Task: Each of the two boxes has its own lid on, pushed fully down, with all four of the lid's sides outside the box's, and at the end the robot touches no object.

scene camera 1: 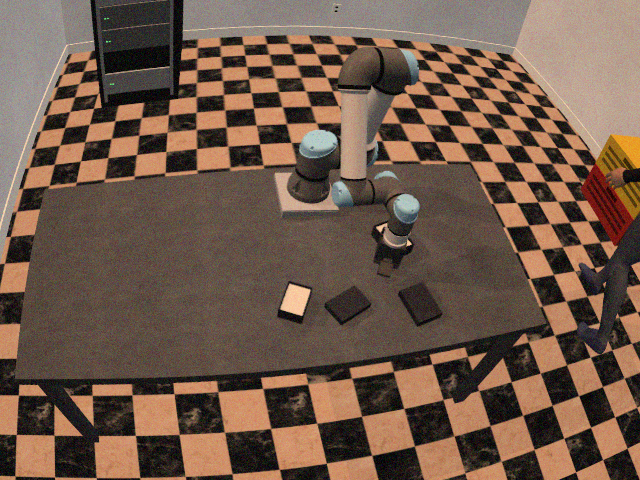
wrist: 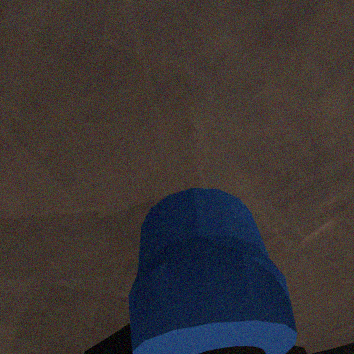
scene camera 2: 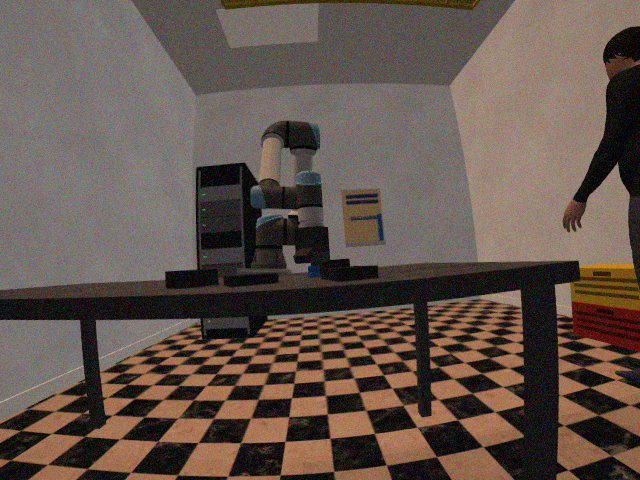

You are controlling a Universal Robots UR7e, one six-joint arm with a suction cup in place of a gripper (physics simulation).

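Frame: origin at the arm's base, x down, y right, z back, level; centimetres.
Where they show: hand at its tool point: (wrist: 205, 234); arm's base at its link origin: (scene camera 1: 308, 188) (scene camera 2: 268, 269).
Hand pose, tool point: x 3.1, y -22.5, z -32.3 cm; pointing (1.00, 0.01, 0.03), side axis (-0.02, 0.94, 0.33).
Each offset is from my tool point to the top centre of the thing. Level surfaces: height alone.
My suction gripper (scene camera 1: 386, 266) (scene camera 2: 313, 271) (wrist: 200, 240) is low, its blue cup down at the table surface in front of the back box, with no object seen on its tip. That box @(dx -5.2, dy -4.4, dz +9.8 cm) (scene camera 1: 378, 238) (scene camera 2: 338, 262) is black with a pale top or inside, partly hidden under the wrist; its edge shows behind the cup in the wrist view. Whether the cup touches it is unclear. The other box @(dx -4.7, dy +30.1, dz -14.9 cm) (scene camera 1: 295, 299) (scene camera 2: 191, 277), black with a pale top, stands at front left. Two flat black lids lie in front: one @(dx -2.8, dy +14.0, dz -15.5 cm) (scene camera 1: 347, 304) (scene camera 2: 250, 279) in the middle, one @(dx -3.1, dy -9.4, dz -16.0 cm) (scene camera 1: 419, 303) (scene camera 2: 356, 272) to the right.
The dark table @(dx -0.4 cm) (scene camera 1: 155, 258) (scene camera 2: 465, 272) carries everything, with the arm's base plate (scene camera 1: 309, 206) at its back. A server rack (scene camera 1: 179, 51) (scene camera 2: 197, 217) stands behind. A person (scene camera 1: 617, 263) (scene camera 2: 620, 124) stands right of the table by yellow and red crates (scene camera 1: 599, 191) (scene camera 2: 604, 304).
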